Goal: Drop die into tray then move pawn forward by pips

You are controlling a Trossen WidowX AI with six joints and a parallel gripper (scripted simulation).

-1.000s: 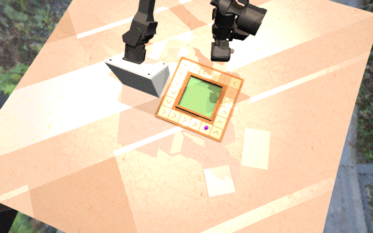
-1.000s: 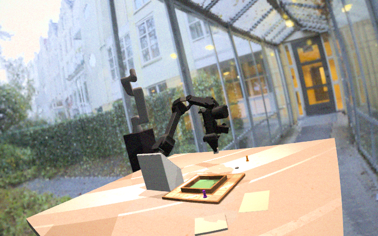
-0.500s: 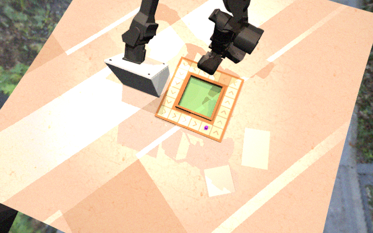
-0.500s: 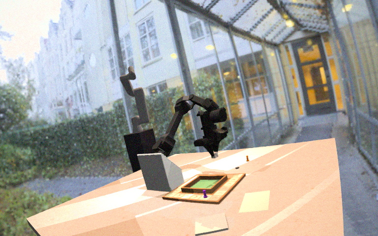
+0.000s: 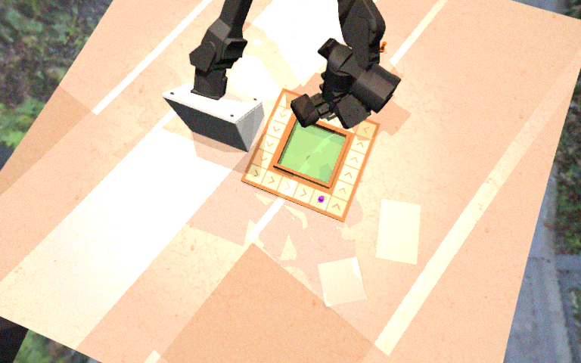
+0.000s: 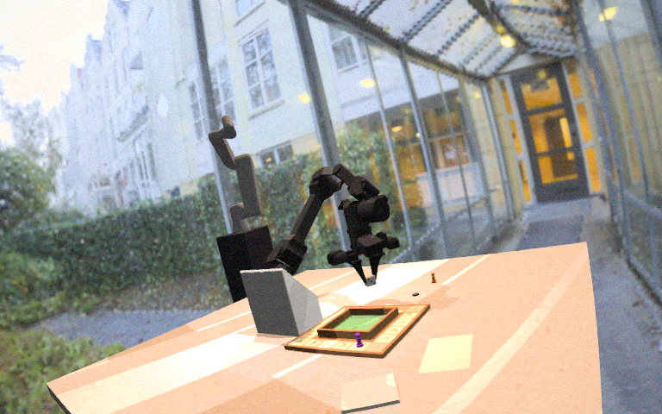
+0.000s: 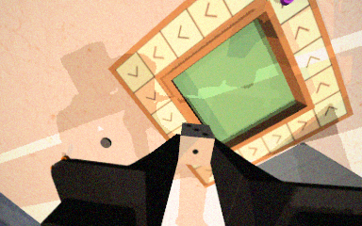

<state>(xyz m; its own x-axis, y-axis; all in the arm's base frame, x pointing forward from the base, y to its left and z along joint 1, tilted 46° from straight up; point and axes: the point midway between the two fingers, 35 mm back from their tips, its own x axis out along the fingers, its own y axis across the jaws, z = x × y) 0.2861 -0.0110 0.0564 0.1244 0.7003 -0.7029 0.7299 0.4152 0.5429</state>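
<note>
Right now the purple pawn is 19 cm to the right of my gripper tip, 8 cm below it and 3 cm ahead of it. Also, from my gripper tip: dark disc 18 cm to the left, 11 cm below, 6 cm ahead; green tray 10 cm below, 7 cm to the right, 2 cm behind; white die right at my gripper tip.
</note>
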